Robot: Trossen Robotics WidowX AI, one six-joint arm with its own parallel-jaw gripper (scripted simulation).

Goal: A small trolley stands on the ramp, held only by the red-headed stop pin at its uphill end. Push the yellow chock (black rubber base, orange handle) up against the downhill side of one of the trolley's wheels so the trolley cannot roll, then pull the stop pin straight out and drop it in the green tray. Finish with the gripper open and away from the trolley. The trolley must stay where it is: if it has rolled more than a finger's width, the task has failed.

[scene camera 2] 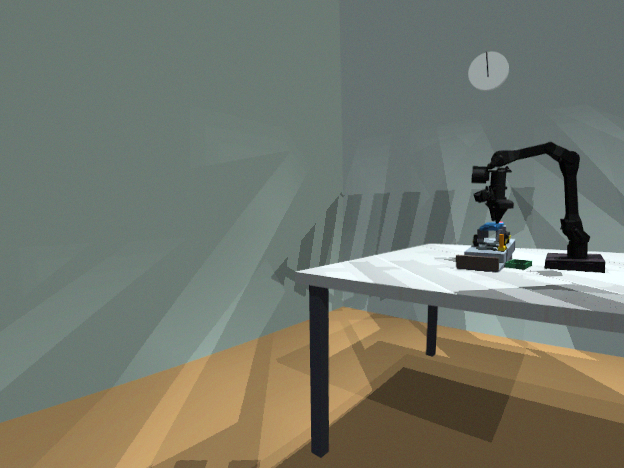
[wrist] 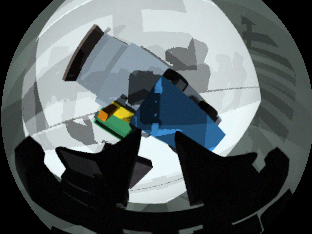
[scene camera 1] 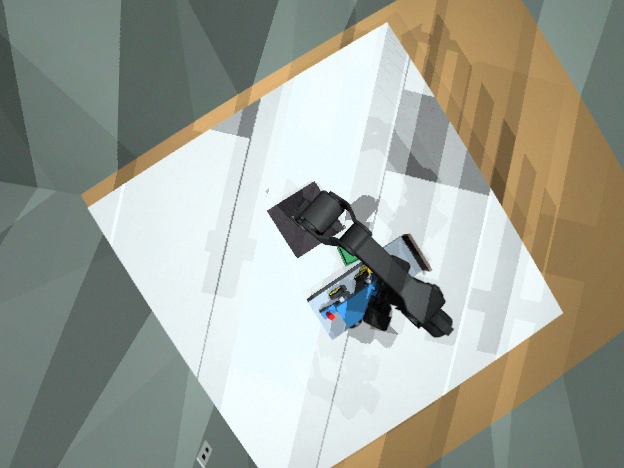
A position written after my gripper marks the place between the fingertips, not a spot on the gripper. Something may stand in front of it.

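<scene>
I can see my gripper (scene camera 1: pixel 375 289), and I find it again at (scene camera 2: pixel 495 222) and (wrist: pixel 158 133). There is a blue trolley here too (scene camera 1: pixel 352 311), which the wrist view also gives me, the trolley (wrist: pixel 166 108) sharing that view with a dark ramp lip (wrist: pixel 90 39).
</scene>
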